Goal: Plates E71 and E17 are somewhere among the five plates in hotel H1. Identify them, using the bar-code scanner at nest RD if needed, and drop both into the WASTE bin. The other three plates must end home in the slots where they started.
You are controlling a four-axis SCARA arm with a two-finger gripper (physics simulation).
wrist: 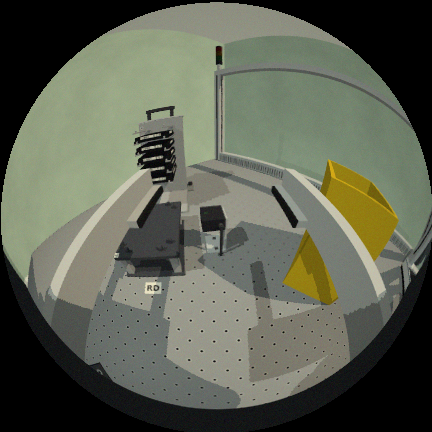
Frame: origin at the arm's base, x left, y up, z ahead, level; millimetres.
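Seen in the pictures: gripper, fingertip midpoint: [216,176].
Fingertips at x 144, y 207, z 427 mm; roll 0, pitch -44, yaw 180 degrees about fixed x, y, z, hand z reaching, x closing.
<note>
A point is followed by its place in that frame.
The hotel H1 [178,150] {x 481, y 161, z 603 mm} stands at the back left, a grey upright rack with a handle on top. Several dark plates [151,148] {x 411, y 199, z 486 mm} with pale labels are stacked in it; I cannot read the labels. The nest RD [155,237] {x 270, y 73, z 404 mm} is a dark platform at the left with small pegs and no plate on its top. The yellow WASTE bin [361,220] {x 10, y 183, z 523 mm} is at the right, partly hidden behind my right finger. My gripper [216,176] {x 143, y 207, z 427 mm} is open, its two padded fingers apart with no plate between them. It points toward the area between nest and bin.
A black box-shaped scanner [213,218] {x 215, y 95, z 493 mm} stands right of the nest, with a thin dark post [221,240] {x 198, y 52, z 495 mm} beside it. The RD label [153,288] {x 224, y 13, z 349 mm} lies on the perforated deck [210,327] {x 107, y 13, z 376 mm}. A signal light [219,55] {x 688, y 749, z 1014 mm} tops a frame post at the back.
</note>
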